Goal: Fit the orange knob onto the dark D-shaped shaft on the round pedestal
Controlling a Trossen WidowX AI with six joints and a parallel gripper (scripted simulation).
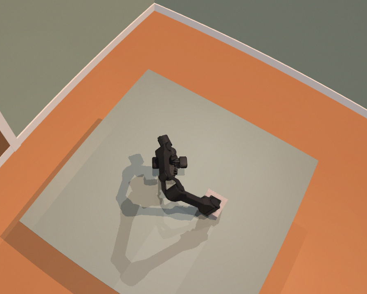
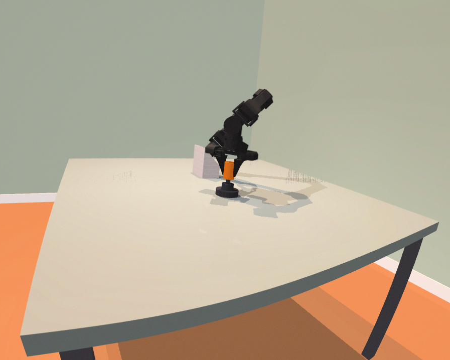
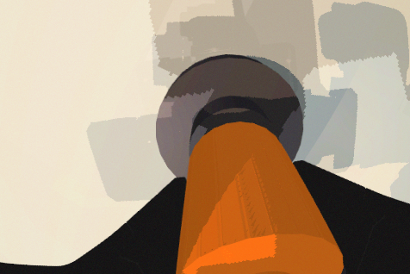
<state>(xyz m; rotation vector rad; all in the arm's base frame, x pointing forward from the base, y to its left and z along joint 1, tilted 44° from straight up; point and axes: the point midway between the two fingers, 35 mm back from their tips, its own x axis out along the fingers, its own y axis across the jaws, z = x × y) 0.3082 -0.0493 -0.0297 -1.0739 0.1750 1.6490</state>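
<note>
Right now the orange knob is 2 cm above my gripper tip. From my gripper tip the other things lie so: dark pedestal (4 cm below).
</note>
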